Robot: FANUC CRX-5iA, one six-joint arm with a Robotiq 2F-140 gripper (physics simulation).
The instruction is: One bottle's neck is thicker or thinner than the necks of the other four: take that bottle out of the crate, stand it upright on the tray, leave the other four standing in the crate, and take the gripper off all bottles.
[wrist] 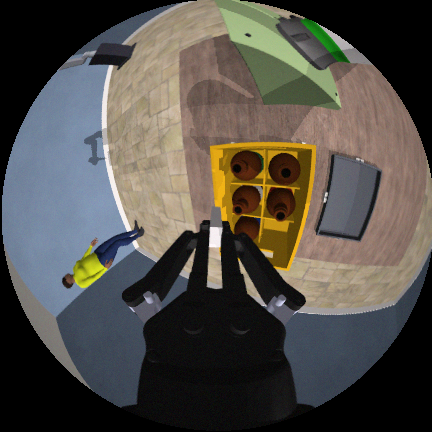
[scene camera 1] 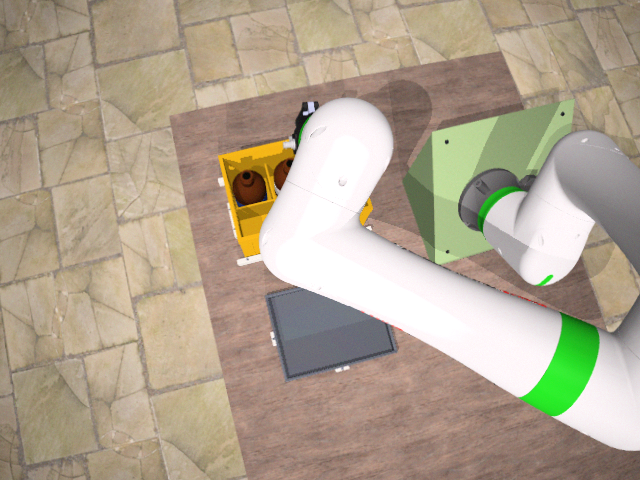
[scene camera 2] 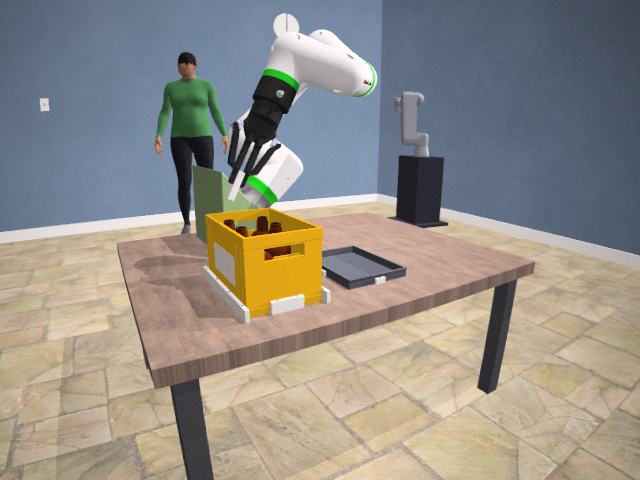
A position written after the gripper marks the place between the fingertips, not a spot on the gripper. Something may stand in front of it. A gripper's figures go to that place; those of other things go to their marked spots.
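The gripper (wrist: 215, 214) is 22 cm from the lens; a dark grey tray (wrist: 348, 202) is 48 cm from the lens.
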